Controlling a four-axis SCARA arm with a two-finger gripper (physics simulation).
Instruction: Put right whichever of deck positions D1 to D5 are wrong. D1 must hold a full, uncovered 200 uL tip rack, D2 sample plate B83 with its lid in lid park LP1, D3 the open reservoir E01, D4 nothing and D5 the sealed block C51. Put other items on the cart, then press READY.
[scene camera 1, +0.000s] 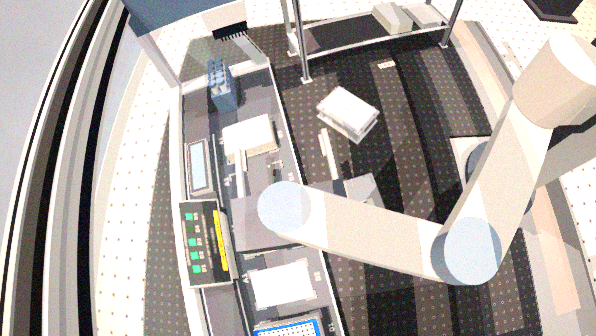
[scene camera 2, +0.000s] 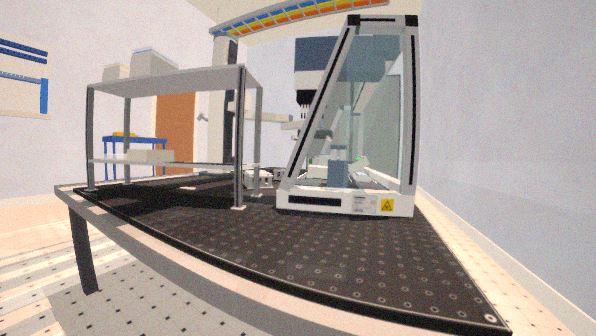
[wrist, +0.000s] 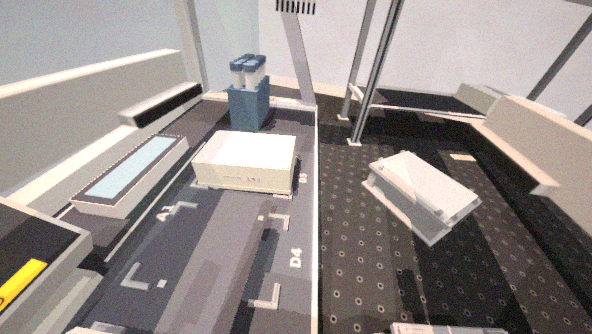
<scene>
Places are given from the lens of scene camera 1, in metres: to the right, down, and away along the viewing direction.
my gripper (scene camera 1: 280, 140): -0.03, -0.05, 0.53
plate marked RG (scene camera 1: 360, 189): 0.15, 0.05, 0.64
trough (scene camera 1: 200, 176): -0.25, 0.02, 0.68
</scene>
